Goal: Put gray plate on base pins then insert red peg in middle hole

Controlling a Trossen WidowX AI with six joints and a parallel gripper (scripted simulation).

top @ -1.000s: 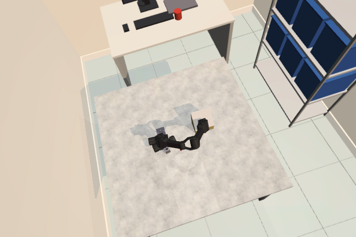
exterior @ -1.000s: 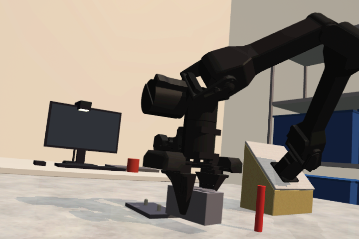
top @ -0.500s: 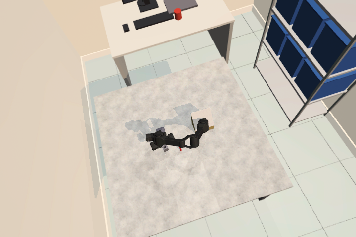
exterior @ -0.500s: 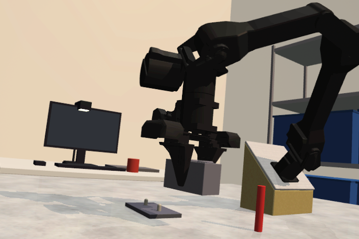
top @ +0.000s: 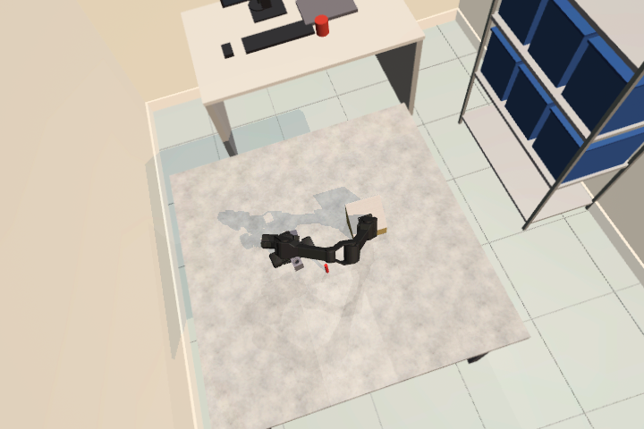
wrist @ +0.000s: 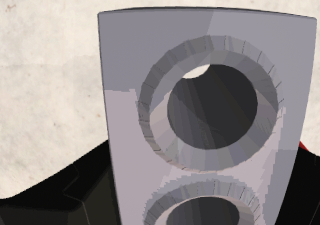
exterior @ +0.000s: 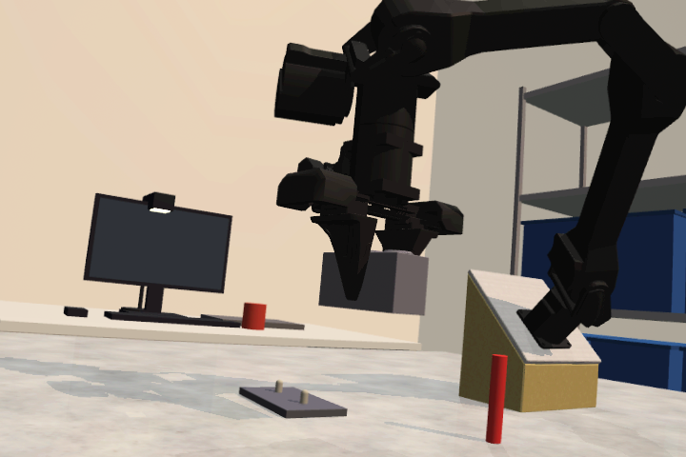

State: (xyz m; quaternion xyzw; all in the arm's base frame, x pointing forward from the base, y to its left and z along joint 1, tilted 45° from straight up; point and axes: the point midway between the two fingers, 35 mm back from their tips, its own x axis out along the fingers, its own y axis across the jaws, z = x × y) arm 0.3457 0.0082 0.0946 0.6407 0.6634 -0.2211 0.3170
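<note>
Right now my gripper tip is 13 cm to the left of the base and 11 cm above it. From my gripper tip the other things lie so: gray plate 3 cm above; red peg 12 cm behind, 5 cm to the left, 8 cm below.
</note>
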